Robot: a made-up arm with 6 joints.
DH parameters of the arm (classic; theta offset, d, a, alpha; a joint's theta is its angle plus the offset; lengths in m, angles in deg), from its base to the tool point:
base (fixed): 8.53 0 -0.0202 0
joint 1: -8.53 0.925 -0.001 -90
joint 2: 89.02 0 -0.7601 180
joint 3: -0.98 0.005 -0.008 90
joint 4: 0 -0.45 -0.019 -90
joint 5: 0 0.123 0.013 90
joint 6: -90 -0.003 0.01 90
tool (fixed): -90 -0.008 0 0
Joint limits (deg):
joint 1: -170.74..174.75
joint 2: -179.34..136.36
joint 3: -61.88..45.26
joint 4: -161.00..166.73
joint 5: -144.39..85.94
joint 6: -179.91..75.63
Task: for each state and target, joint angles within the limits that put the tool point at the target. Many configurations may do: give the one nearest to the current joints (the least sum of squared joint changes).
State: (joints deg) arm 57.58 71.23 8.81 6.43 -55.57 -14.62
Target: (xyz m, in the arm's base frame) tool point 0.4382 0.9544 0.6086
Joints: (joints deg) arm 70.43 90.41 37.37 14.64 -54.81 -16.34
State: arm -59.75 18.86 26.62 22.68 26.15 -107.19
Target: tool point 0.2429 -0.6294 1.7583
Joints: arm -58.13 18.28 23.04 21.96 26.13 -107.10
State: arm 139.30 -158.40 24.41 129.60 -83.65 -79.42
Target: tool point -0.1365 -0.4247 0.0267
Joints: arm 86.72 -179.21 9.93 140.37 -84.28 -79.52
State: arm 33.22 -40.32 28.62 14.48 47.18 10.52
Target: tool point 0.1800 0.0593 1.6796
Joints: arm 51.83 -21.63 -17.92 4.72 45.47 9.93
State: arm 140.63 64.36 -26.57 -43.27 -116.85 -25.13
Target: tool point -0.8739 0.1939 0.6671
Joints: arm 174.10 78.88 10.89 -36.32 -117.99 -25.95
